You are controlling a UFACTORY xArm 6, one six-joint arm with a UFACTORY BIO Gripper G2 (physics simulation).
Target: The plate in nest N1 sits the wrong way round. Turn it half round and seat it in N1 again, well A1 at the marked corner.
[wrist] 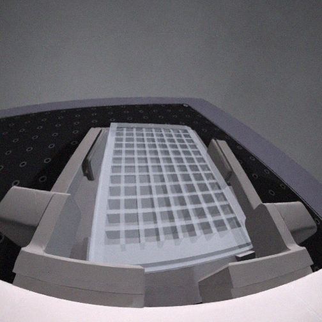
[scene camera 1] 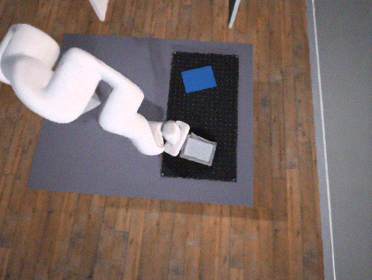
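Note:
A pale, clear well plate (scene camera 1: 199, 149) (wrist: 162, 185) with a grid of square wells lies flat, wells up, in the grey nest (scene camera 1: 213, 155) near the black board's lower end in the scene view. I cannot read well A1 or the nest's corner mark. My gripper (scene camera 1: 198, 149) (wrist: 159, 162) is low over the nest, its two fingers along the plate's opposite sides. The finger pads stand close against these sides and the gripper is shut on the plate. The contact faces are partly hidden. No lift of the plate out of the nest shows.
The black perforated board (scene camera 1: 220, 112) (wrist: 37, 145) lies on a grey-purple mat (scene camera 1: 100, 175). A blue rectangle (scene camera 1: 199, 79) lies toward the board's upper end in the scene view. The white arm reaches in from the left. Wooden floor (scene camera 1: 150, 240) surrounds the mat.

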